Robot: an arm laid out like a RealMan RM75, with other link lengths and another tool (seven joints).
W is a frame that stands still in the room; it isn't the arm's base.
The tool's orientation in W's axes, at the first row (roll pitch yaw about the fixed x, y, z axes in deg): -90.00, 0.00, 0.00
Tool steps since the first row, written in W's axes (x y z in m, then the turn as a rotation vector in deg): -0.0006, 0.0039, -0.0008, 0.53, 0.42, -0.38; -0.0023, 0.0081, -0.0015, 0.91, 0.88, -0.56; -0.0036, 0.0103, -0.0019, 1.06, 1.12, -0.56; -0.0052, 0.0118, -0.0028, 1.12, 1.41, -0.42; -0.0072, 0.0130, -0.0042, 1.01, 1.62, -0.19; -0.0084, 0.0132, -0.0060, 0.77, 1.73, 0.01; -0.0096, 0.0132, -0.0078, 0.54, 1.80, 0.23; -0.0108, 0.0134, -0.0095, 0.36, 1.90, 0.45; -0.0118, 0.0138, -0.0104, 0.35, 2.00, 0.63; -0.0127, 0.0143, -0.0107, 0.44, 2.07, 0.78; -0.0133, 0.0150, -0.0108, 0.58, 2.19, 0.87; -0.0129, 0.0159, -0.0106, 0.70, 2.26, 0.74; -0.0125, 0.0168, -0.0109, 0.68, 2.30, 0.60
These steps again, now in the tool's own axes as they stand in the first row. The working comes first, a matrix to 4 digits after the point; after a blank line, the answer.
The tool's axes in the first row as the columns of a matrix, in W's axes (used below as rounded here):
1.0000, 0.0000, 0.0000
0.0000, 0.0000, 1.0000
0.0000, -1.0000, 0.0000

-0.0006, 0.0008, 0.0039, 0.53, 0.38, 0.42; -0.0023, 0.0015, 0.0081, 0.91, 0.56, 0.88; -0.0036, 0.0019, 0.0103, 1.06, 0.56, 1.12; -0.0052, 0.0028, 0.0118, 1.12, 0.42, 1.41; -0.0072, 0.0042, 0.0130, 1.01, 0.19, 1.62; -0.0084, 0.0060, 0.0132, 0.77, -0.01, 1.73; -0.0096, 0.0078, 0.0132, 0.54, -0.23, 1.80; -0.0108, 0.0095, 0.0134, 0.36, -0.45, 1.90; -0.0118, 0.0104, 0.0138, 0.35, -0.63, 2.00; -0.0127, 0.0107, 0.0143, 0.44, -0.78, 2.07; -0.0133, 0.0108, 0.0150, 0.58, -0.87, 2.19; -0.0129, 0.0106, 0.0159, 0.70, -0.74, 2.26; -0.0125, 0.0109, 0.0168, 0.68, -0.60, 2.30
